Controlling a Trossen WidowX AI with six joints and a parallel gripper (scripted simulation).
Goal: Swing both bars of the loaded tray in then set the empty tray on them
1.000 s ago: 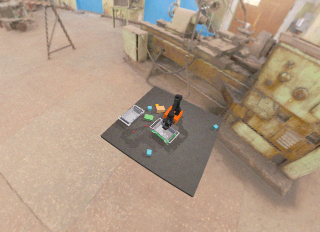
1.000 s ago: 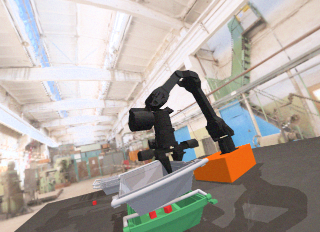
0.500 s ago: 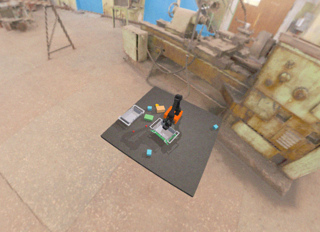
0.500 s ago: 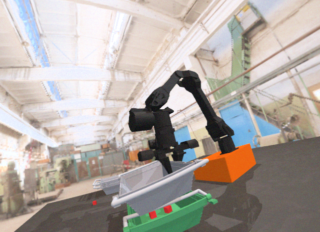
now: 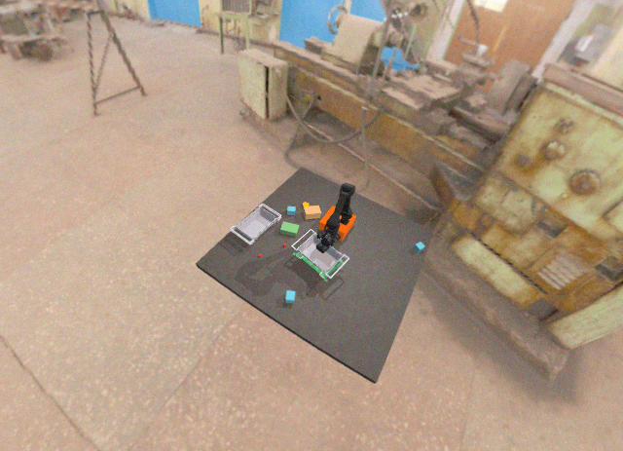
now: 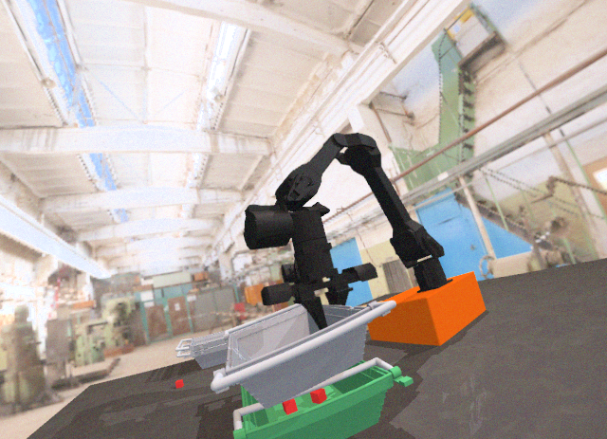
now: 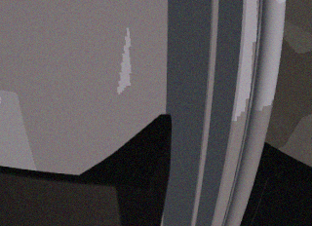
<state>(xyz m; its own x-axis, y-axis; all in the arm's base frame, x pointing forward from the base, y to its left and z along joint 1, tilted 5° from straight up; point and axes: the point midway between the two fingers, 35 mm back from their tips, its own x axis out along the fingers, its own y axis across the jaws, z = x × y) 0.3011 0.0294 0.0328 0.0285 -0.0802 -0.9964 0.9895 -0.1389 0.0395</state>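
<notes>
Right now my gripper tip is 7 cm short of the grey tray, 1 cm to the left of it and 3 cm below it. Round my gripper tip: tan block 27 cm behind, 29 cm to the right, 6 cm below; green block 4 cm behind, 33 cm to the right, 7 cm below.
</notes>
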